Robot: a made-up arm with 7 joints. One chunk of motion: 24 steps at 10 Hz.
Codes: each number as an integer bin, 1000 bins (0 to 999) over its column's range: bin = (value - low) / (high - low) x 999, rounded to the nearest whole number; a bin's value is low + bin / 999 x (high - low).
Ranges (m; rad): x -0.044..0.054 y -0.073..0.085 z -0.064..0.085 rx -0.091..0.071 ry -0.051..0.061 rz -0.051..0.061
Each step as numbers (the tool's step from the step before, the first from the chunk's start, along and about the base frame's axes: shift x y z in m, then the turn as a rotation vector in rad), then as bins.
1 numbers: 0.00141 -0.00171 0.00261 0.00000 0.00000 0.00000
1 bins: 463 451 447 561 455 455
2 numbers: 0.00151 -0.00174 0.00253 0.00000 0.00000 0.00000
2 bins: 464 451 446 561 455 455
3 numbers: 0.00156 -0.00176 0.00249 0.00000 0.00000 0.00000
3 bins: 464 450 446 561 455 455
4 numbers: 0.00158 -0.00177 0.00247 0.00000 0.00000 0.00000
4 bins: 465 450 446 561 455 455
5 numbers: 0.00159 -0.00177 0.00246 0.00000 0.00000 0.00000
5 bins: 465 450 446 561 455 455
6 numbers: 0.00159 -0.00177 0.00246 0.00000 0.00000 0.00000
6 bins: 465 450 446 561 455 455
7 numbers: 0.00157 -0.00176 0.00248 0.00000 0.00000 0.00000
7 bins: 465 450 446 561 455 455
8 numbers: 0.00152 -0.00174 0.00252 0.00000 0.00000 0.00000
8 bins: 464 451 446 561 455 455
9 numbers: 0.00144 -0.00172 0.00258 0.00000 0.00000 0.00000
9 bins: 463 451 446 561 455 455
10 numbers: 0.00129 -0.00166 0.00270 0.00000 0.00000 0.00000
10 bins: 462 451 447 561 455 455
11 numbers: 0.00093 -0.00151 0.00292 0.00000 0.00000 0.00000
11 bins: 458 452 449 561 455 455
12 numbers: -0.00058 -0.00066 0.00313 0.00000 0.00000 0.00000
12 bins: 443 457 450 561 455 455
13 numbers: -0.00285 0.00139 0.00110 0.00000 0.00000 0.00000
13 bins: 419 470 436 561 455 455
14 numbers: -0.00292 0.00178 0.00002 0.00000 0.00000 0.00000
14 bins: 419 473 429 561 455 455
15 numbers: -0.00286 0.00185 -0.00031 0.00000 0.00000 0.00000
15 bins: 419 473 427 561 455 455
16 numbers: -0.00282 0.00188 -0.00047 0.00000 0.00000 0.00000
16 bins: 420 473 426 561 455 455
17 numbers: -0.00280 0.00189 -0.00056 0.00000 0.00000 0.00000
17 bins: 420 474 425 561 455 455
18 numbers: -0.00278 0.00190 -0.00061 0.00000 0.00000 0.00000
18 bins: 420 474 425 561 455 455
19 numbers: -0.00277 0.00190 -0.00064 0.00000 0.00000 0.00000
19 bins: 420 474 425 561 455 455
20 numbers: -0.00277 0.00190 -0.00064 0.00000 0.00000 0.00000
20 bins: 420 474 425 561 455 455
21 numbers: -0.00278 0.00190 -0.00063 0.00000 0.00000 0.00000
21 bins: 420 474 425 561 455 455
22 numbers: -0.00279 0.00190 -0.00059 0.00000 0.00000 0.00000
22 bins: 420 474 425 561 455 455
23 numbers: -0.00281 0.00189 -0.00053 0.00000 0.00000 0.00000
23 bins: 420 474 426 561 455 455
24 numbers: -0.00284 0.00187 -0.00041 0.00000 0.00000 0.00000
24 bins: 420 473 426 561 455 455
